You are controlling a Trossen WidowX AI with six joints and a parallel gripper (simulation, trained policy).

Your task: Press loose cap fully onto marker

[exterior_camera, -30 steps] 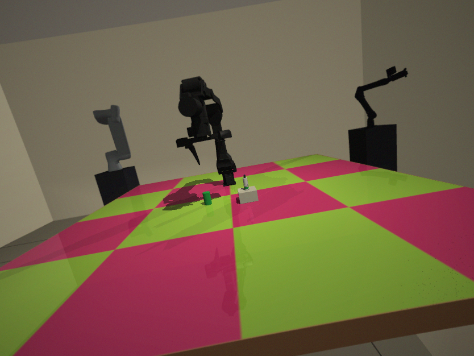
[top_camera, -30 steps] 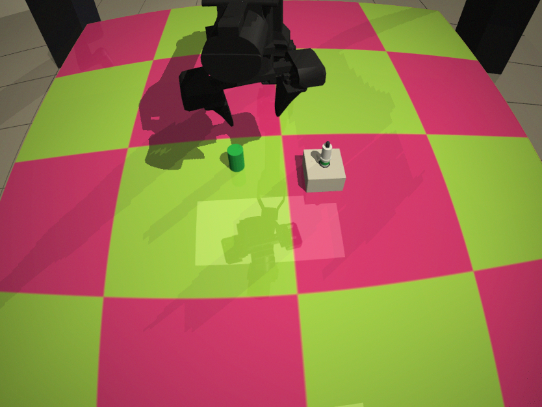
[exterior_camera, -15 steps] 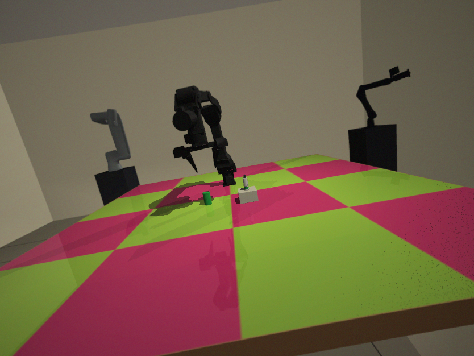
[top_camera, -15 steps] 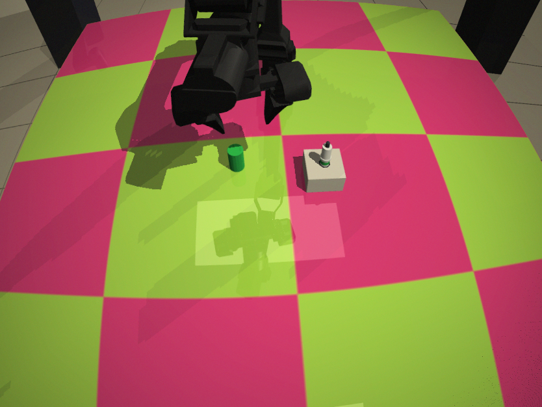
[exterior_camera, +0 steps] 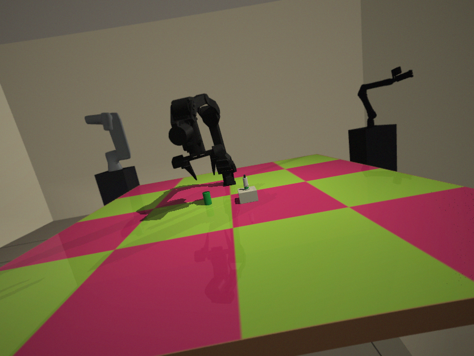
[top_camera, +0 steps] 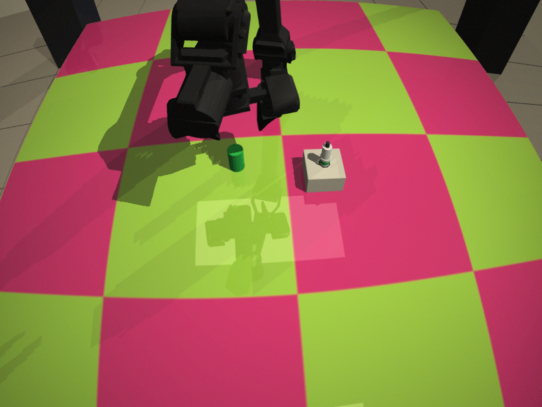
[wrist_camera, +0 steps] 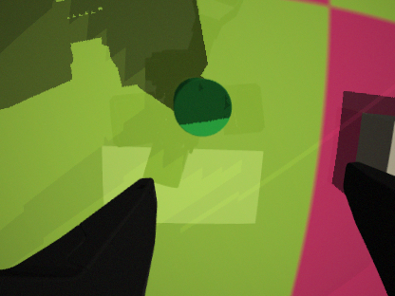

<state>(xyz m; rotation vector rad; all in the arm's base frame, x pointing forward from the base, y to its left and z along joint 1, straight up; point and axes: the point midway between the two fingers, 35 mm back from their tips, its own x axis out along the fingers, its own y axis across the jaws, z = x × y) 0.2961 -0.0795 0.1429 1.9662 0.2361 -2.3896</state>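
The green cap is 80 mm below my gripper tip, 20 mm behind it and 10 mm to the right of it. From my gripper tip the other things lie so: holder block: 140 mm to the left, 90 mm below, 20 mm ahead.
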